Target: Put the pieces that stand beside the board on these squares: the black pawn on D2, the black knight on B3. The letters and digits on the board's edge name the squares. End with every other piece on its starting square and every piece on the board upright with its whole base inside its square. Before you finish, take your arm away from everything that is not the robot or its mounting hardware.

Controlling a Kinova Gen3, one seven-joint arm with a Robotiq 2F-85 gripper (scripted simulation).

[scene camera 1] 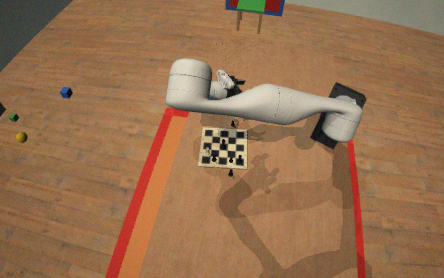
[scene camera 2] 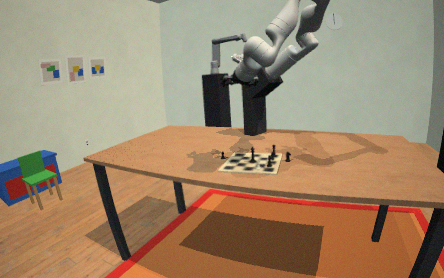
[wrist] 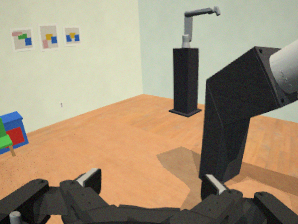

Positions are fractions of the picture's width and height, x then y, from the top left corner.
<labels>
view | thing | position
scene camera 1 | chessboard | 0.53, 0.50
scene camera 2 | chessboard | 0.54, 0.58
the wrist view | my gripper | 0.51, 0.82
</labels>
